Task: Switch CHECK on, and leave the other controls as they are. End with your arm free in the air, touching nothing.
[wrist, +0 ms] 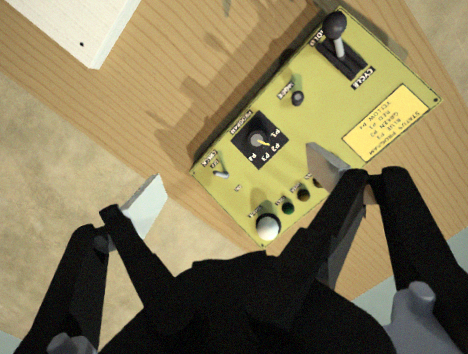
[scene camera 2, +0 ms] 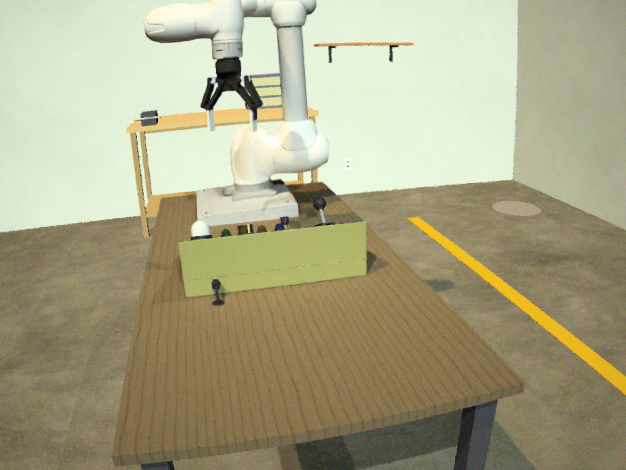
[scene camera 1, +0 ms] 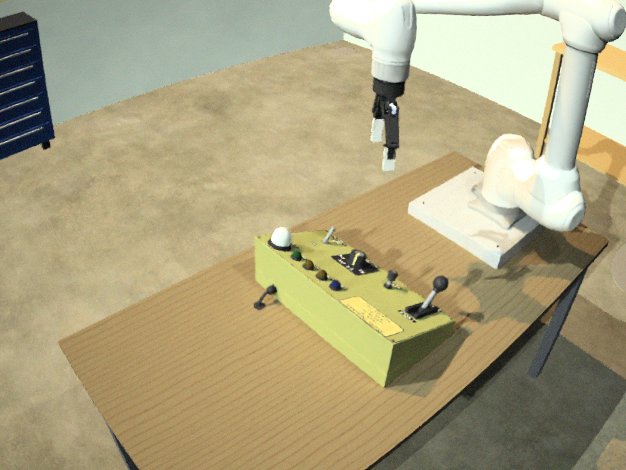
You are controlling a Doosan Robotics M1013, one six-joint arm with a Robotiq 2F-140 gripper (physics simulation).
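Places are measured from the arm's base along level axes (x right, y back, z down), in metres.
Where they show: gripper, between the fingertips: (wrist: 233,172) (scene camera 2: 232,131) (scene camera 1: 381,154); arm's base, origin of its link: (scene camera 2: 253,192) (scene camera 1: 500,209).
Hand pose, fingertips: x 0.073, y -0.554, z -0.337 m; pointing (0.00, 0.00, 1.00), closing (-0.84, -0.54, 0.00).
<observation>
Each offset is from my fingertips to the top centre of the thing. "spot": to the spot under its first point.
The yellow-green control box (scene camera 1: 323,316) (scene camera 2: 273,258) (wrist: 320,120) sits on the table. The CHECK switch @[dx +0.105, dy -0.062, dz +0.264 m] (scene camera 1: 329,235) (wrist: 221,174) is a small silver toggle near the box's corner by the white lamp. Its OFF and ON labels lie on opposite sides of it. In scene camera 1 the lever leans toward the OFF side; in scene camera 2 it does not show clearly. My gripper (scene camera 1: 382,152) (scene camera 2: 232,126) (wrist: 233,172) is open and empty, pointing down, high above the box's robot side and touching nothing. Its fingers are wide apart.
The box also carries a PROGRAM dial @[dx -0.015, dy -0.066, dz +0.266 m] (scene camera 1: 356,260) (wrist: 256,140), a MODE knob @[dx -0.135, dy -0.061, dz +0.258 m] (scene camera 1: 391,278) (wrist: 297,97), a ball-topped CYCLE lever @[dx -0.252, dy +0.002, dz +0.226 m] (scene camera 1: 439,283) (scene camera 2: 319,203) (wrist: 334,25), a white lamp dome @[spot: dx +0.092, dy -0.237, dz +0.208 m] (scene camera 1: 281,237) (scene camera 2: 200,230) (wrist: 267,229) and small coloured lamps. A small black fitting @[spot: dx +0.074, dy -0.306, dz +0.362 m] (scene camera 1: 265,297) (scene camera 2: 217,292) is at its front.
</observation>
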